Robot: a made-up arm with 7 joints. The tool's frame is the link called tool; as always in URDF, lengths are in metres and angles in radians.
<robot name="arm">
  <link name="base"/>
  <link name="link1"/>
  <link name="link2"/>
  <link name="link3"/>
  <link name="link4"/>
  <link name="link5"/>
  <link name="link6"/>
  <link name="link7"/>
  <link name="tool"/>
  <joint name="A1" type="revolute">
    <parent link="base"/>
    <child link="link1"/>
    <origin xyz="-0.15 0 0.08" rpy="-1.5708 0 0"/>
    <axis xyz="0 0 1"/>
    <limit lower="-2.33" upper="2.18"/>
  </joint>
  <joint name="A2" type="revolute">
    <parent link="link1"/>
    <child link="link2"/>
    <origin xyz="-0.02 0.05 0" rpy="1.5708 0 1.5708"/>
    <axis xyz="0 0 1"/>
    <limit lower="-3" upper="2.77"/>
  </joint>
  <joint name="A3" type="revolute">
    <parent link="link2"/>
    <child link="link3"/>
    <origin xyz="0.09 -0.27 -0.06" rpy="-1.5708 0 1.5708"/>
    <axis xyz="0 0 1"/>
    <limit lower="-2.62" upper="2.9"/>
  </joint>
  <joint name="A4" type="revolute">
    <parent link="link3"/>
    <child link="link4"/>
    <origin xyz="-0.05 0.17 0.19" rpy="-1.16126 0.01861 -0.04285"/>
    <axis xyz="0 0 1"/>
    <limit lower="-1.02" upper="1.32"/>
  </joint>
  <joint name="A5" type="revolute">
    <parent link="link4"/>
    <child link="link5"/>
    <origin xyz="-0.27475 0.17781 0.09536" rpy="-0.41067 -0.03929 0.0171"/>
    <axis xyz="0 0 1"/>
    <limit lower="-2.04" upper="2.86"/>
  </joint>
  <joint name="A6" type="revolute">
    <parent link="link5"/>
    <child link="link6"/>
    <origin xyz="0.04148 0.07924 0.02" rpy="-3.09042 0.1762 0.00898"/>
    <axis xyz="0 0 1"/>
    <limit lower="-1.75" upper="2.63"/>
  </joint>
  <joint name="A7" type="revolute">
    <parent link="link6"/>
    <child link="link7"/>
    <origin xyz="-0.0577 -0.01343 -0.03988" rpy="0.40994 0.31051 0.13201"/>
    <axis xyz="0 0 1"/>
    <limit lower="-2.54" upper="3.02"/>
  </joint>
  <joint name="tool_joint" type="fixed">
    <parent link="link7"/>
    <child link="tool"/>
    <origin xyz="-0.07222 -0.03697 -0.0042" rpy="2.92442 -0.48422 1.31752"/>
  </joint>
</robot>
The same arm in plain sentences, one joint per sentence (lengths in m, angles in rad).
The arm has seven revolute joints in a row. What follows holds with every joint at zero, and every direction is one of the base frame's.
The first joint lies 0.15 m along -x and 0.08 m along +z from the base frame's origin and turns about +y, from -2.33 to 2.18 rad.
The second joint lies 0.02 m along -x and 0.05 m along -z from the first joint and turns about +x, from -3 to 2.77 rad.
The third joint lies 0.06 m along -x and 0.27 m along -y and 0.09 m along -z from the second joint and turns about +z, from -2.62 to 2.9 rad.
The fourth joint lies 0.17 m along -x and 0.05 m along -y and 0.19 m along +z from the third joint and turns about the direction (-0.916144, 0.046702, 0.398119), from -1.02 to 1.32 rad.
The fifth joint lies 0.17 m along -x and 0.27 m along -y and 0.12 m along -z from the fourth joint and turns about -x, from -2.04 to 2.86 rad.
The sixth joint lies 0.02 m along -x and 0.04 m along +y and 0.08 m along -z from the fifth joint and turns about the direction (0.983228, -0.176405, -0.046301), from -1.75 to 2.63 rad.
The seventh joint lies 0.05 m along -x and 0.05 m along -y and 0.01 m along -z from the sixth joint and turns about the direction (0.898488, 0.164298, -0.407094), from -2.54 to 3.02 rad.
The tool frame, which is the frame that the pose is given for, lies 0.01 m along -x and 0.07 m along -y and 0.04 m along -z from the seventh joint; its axes are the base frame's turned by roll -0.3658, pitch -0.6588 and yaw 0.3248 rad (as in URDF: about the fixed x, then y, then z).

